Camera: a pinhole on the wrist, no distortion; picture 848 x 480 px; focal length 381.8 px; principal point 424.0 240.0 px. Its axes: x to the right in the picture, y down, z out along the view. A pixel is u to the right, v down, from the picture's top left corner.
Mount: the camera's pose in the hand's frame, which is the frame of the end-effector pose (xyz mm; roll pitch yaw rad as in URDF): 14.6 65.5 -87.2 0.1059 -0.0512 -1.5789
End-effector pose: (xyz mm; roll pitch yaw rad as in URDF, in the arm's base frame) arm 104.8 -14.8 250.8 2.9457 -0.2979 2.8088
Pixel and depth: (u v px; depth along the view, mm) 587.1 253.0 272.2
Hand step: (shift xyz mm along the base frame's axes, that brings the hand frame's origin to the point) -48.1 17.8 -186.7
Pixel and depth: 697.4 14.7 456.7
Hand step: 112.2 -211.4 -465.8
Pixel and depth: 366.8 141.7 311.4
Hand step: 92.2 144.9 -202.8
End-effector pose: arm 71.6 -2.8 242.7 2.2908 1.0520 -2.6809
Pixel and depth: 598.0 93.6 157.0
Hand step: 37.5 75.7 33.4
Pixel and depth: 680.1 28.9 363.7
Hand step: 287.0 248.2 50.0
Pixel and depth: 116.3 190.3 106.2
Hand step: -130.9 60.7 62.6
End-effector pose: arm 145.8 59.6 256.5 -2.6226 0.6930 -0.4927
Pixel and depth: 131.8 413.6 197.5
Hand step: -127.2 -92.6 -214.2
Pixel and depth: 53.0 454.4 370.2
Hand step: -252.5 -141.5 -477.2
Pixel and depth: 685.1 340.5 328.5
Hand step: 75.5 245.6 -160.2
